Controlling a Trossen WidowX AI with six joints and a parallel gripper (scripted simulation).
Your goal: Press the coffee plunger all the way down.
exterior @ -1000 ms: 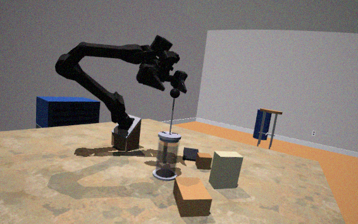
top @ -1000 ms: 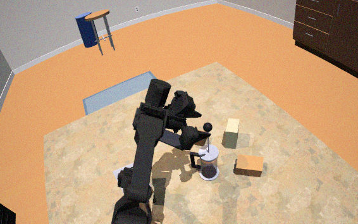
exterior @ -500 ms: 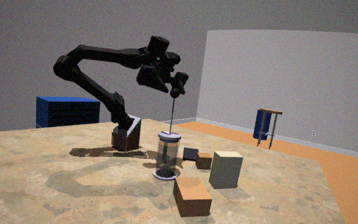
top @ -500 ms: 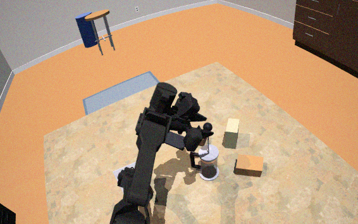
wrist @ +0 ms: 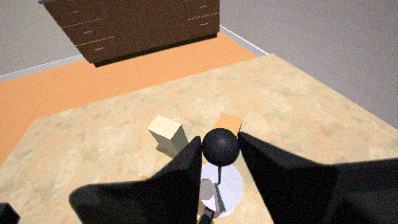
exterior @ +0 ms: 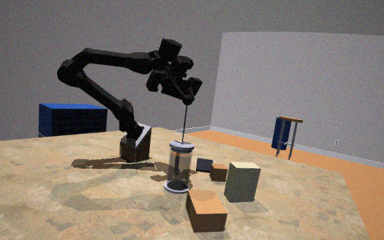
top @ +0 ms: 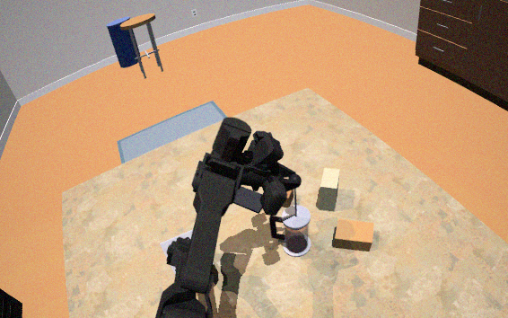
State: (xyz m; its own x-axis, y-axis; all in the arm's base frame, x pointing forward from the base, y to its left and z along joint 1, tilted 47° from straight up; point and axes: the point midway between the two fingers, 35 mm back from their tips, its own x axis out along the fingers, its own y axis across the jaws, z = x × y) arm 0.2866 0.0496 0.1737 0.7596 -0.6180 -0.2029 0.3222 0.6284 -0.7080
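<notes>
Now: the coffee press 14 cm below my gripper tip, 2 cm to the left of it and 2 cm behind it. The rest, counted from my gripper tip: small brown box (25 cm below, 17 cm to the left, 6 cm ahead).
</notes>
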